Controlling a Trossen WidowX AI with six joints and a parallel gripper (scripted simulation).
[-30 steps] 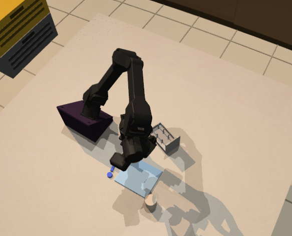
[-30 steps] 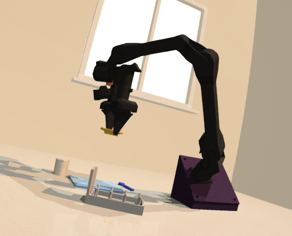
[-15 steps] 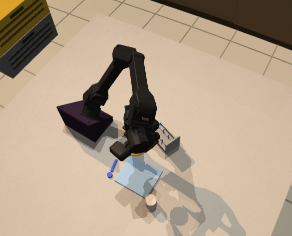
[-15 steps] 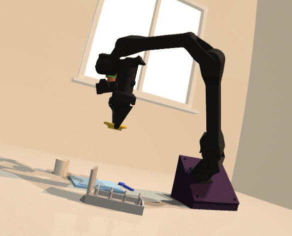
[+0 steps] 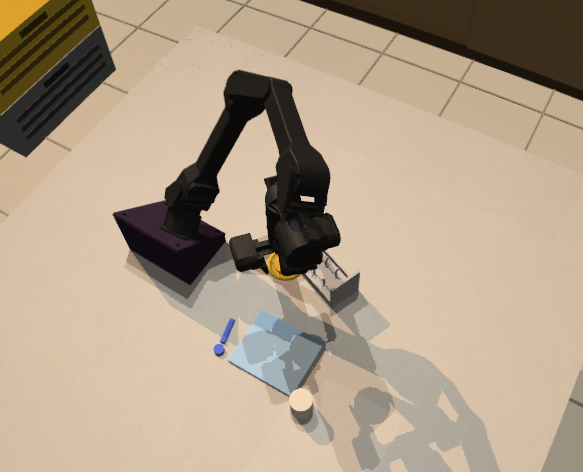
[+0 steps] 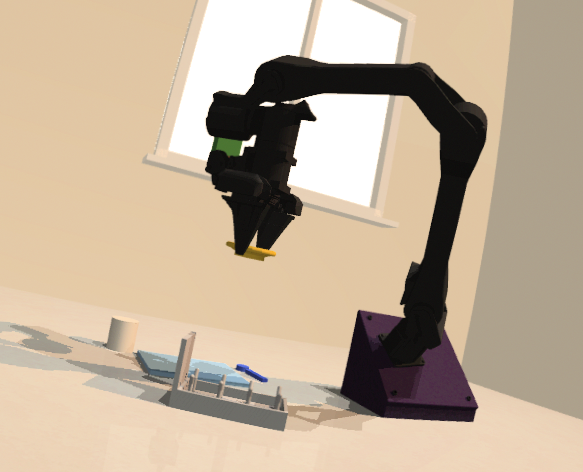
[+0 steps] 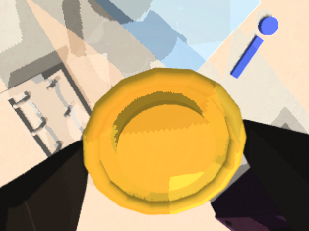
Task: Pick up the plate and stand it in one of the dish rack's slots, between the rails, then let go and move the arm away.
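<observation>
The grey dish rack is 4 cm ahead of my gripper tip, 10 cm to the left of it and 16 cm below it. Round my gripper tip: blue spoon (10 cm behind, 12 cm to the right, 18 cm below); light blue mat (1 cm ahead, 10 cm to the right, 18 cm below); yellow plate (1 cm above).
</observation>
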